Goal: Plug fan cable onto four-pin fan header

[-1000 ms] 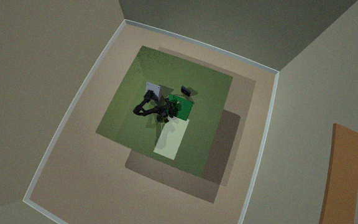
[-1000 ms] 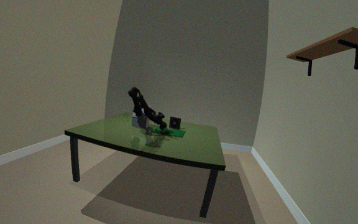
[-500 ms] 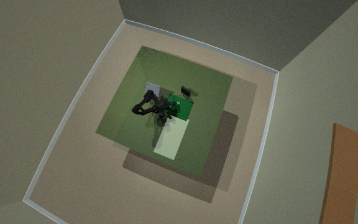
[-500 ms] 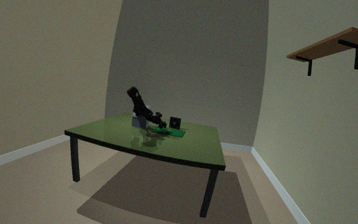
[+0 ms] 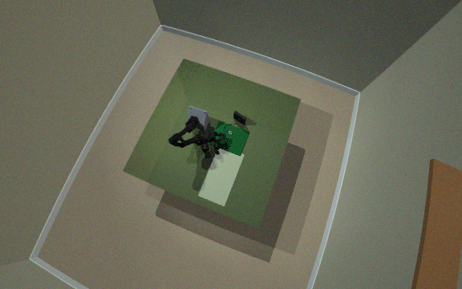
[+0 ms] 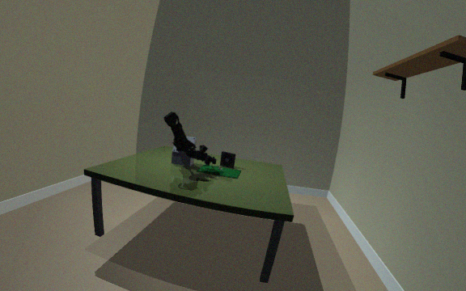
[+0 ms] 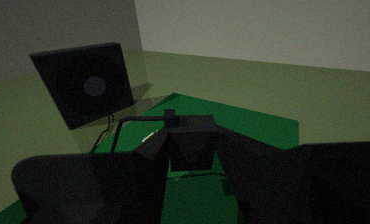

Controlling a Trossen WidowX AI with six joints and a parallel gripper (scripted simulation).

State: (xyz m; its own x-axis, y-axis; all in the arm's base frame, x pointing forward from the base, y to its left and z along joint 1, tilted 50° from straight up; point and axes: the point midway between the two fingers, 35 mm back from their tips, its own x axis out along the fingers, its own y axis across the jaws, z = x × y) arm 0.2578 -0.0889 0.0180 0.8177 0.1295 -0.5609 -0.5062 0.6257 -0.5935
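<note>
The green board lies 10 cm below my gripper tip, 4 cm ahead of it and 3 cm to the left of it. Round my gripper tip: four-pin header 9 cm below, 8 cm to the left, 4 cm ahead; black fan 21 cm to the left, 8 cm ahead, 3 cm below; dark plug 1 cm below.
</note>
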